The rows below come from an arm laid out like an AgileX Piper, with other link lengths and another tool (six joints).
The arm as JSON. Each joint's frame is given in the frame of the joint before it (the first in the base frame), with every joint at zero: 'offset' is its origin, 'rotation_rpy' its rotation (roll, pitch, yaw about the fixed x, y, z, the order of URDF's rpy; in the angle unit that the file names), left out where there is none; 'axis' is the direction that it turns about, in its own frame. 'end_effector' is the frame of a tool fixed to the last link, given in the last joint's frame.
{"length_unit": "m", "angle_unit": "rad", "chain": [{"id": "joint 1", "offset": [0.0, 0.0, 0.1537], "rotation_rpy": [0.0, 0.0, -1.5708], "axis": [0.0, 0.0, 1.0]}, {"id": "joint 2", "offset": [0.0, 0.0, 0.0], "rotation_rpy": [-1.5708, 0.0, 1.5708], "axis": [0.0, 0.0, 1.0]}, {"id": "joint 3", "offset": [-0.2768, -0.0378, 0.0], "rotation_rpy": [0.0, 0.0, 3.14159], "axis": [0.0, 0.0, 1.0]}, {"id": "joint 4", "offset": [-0.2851, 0.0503, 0.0], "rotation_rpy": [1.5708, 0.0, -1.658], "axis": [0.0, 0.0, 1.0]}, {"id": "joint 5", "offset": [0.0, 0.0, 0.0], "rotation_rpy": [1.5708, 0.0, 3.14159], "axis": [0.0, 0.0, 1.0]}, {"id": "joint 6", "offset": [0.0, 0.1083, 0.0], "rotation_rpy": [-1.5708, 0.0, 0.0], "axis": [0.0, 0.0, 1.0]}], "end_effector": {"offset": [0.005, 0.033, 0.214], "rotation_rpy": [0.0, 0.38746, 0.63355]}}
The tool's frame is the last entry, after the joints.
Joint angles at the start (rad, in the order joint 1, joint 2, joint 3, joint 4, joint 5, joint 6):
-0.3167, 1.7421, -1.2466, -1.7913, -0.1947, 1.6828
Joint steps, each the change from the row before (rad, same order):
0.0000, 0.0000, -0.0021, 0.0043, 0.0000, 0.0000
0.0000, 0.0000, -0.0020, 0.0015, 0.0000, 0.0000
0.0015, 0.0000, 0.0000, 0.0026, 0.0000, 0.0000
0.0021, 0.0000, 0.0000, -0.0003, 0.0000, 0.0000
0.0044, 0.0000, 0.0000, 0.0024, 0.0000, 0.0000
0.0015, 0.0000, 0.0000, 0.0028, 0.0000, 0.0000
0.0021, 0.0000, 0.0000, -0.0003, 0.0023, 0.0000
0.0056, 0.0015, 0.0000, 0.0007, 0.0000, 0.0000
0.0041, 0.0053, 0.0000, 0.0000, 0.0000, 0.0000
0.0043, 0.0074, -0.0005, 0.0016, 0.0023, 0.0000
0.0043, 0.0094, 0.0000, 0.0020, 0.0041, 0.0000
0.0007, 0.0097, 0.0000, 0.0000, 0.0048, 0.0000
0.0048, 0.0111, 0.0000, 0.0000, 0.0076, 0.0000
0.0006, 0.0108, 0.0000, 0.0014, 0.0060, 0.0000
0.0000, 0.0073, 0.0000, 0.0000, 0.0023, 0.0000
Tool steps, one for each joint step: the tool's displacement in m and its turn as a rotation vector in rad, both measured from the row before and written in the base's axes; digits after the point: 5 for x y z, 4 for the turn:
0.00050, -0.00014, 0.00131, 0.0031, -0.0032, -0.0017
0.00044, -0.00014, 0.00118, 0.0007, -0.0023, -0.0006
0.00030, 0.00095, 0.00007, 0.0023, -0.0007, 0.0005
0.00036, 0.00133, -0.00001, -0.0003, 0.0001, 0.0022
0.00079, 0.00278, 0.00006, 0.0021, -0.0007, 0.0035
0.00029, 0.00095, 0.00008, 0.0025, -0.0008, 0.0004
0.00025, 0.00060, 0.00011, -0.0012, -0.0001, 0.0001
0.00101, 0.00353, -0.00096, 0.0011, 0.0012, 0.0053
0.00089, 0.00253, -0.00347, 0.0016, 0.0051, 0.0041
0.00100, 0.00189, -0.00441, 0.0024, 0.0060, 0.0016
0.00085, 0.00135, -0.00591, 0.0026, 0.0082, -0.0002
0.00017, -0.00115, -0.00613, 0.0006, 0.0089, -0.0036
0.00068, 0.00058, -0.00692, -0.0004, 0.0101, -0.0019
0.00000, -0.00156, -0.00678, 0.0014, 0.0096, -0.0053
-0.00004, -0.00075, -0.00469, 0.0009, 0.0068, -0.0020

